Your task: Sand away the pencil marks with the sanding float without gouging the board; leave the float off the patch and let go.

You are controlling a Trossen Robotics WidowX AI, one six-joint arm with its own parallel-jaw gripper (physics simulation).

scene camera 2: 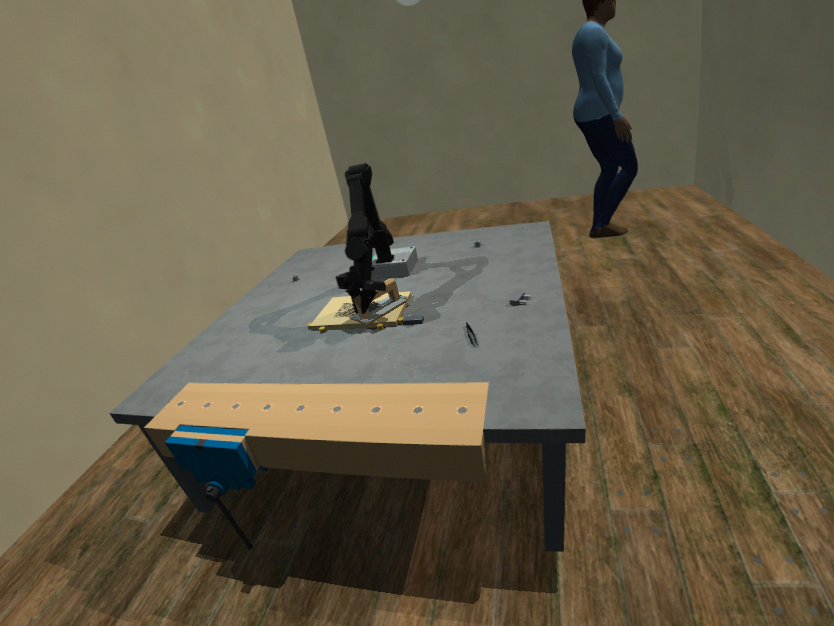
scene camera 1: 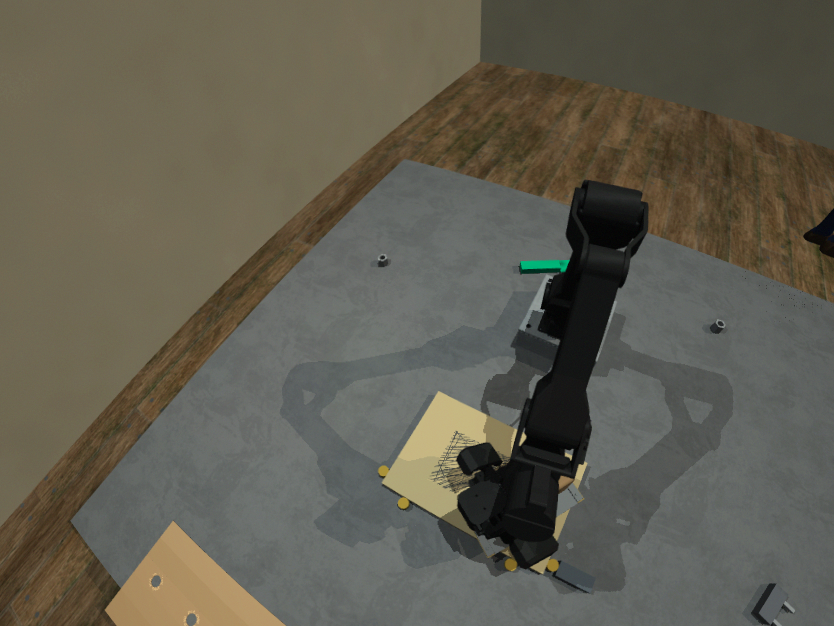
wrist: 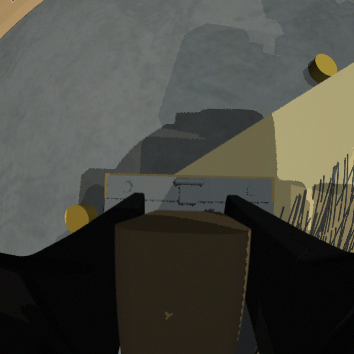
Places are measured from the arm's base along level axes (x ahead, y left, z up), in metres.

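Pixels of known places: gripper, fingertip midpoint: (scene camera 2: pixel 360 313) (wrist: pixel 184 203); arm's base at its link origin: (scene camera 2: pixel 385 259) (scene camera 1: pixel 557 323).
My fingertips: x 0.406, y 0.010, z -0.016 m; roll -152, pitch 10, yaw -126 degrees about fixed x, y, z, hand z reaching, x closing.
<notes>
For each thing: its top centre in the pictures, then the offset to it from my fingertips. "*": a spot on its surface instead.
- pale yellow board at its top centre: (wrist: pixel 306 287) (scene camera 1: pixel 486 475) (scene camera 2: pixel 361 308) dy -0.028, dx -0.085, dz -0.026 m
- sanding float at its top centre: (scene camera 1: pixel 530 496) (scene camera 2: pixel 374 288) dy +0.045, dx -0.065, dz +0.052 m
- dark block at its top centre: (scene camera 1: pixel 575 576) (scene camera 2: pixel 412 318) dy +0.166, dx +0.007, dz -0.030 m
- blue vise at a spot on its surface: (scene camera 2: pixel 215 464) * dy -0.264, dx +0.517, dz -0.110 m
The pale yellow board (scene camera 1: pixel 437 414) (wrist: pixel 310 115) lies on the grey table. Dark pencil marks (scene camera 1: pixel 447 464) (scene camera 2: pixel 345 309) (wrist: pixel 325 215) show on its left part in scene camera 1, beside the gripper. My gripper (scene camera 1: pixel 505 505) (scene camera 2: pixel 364 309) (wrist: pixel 184 203) is shut on the float's brown wooden handle. The sanding float (scene camera 1: pixel 571 497) (scene camera 2: pixel 392 289) (wrist: pixel 150 189) has a grey metal plate, low at the board's front edge. In the wrist view one end of the plate reaches past the board's edge over the table. The arm hides much of the float and the board behind it; contact under the plate is hidden.
Yellow pegs (scene camera 1: pixel 402 503) (scene camera 1: pixel 510 564) (wrist: pixel 322 67) stand along the board's edges. A dark block (scene camera 1: pixel 574 577) (scene camera 2: pixel 412 320) lies near its front right corner. A wooden beam (scene camera 1: pixel 181 572) (scene camera 2: pixel 323 431) with a blue vise (scene camera 2: pixel 215 464) is at the table's front. A person (scene camera 2: pixel 598 80) stands behind.
</notes>
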